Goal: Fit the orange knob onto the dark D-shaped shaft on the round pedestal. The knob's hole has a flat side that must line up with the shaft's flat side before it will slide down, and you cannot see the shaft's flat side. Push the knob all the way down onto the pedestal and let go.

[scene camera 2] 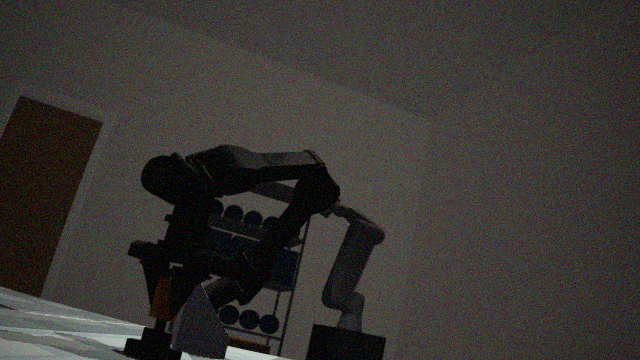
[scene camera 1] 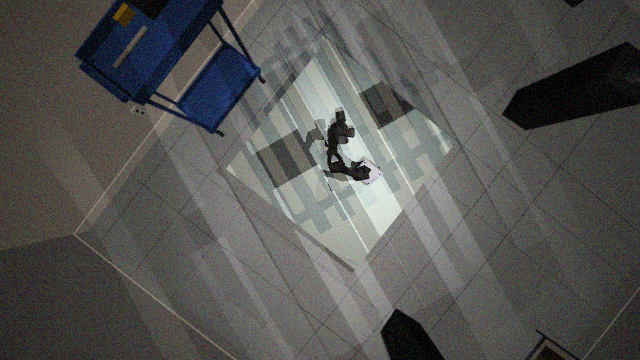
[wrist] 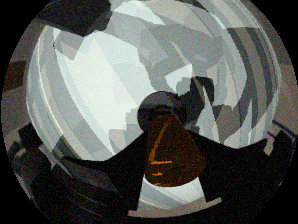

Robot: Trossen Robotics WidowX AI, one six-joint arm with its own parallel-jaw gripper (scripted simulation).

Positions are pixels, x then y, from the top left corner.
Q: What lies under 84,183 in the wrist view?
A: My gripper.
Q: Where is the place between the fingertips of my gripper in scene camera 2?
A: At 162,313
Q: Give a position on a dark pedestal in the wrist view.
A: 160,103
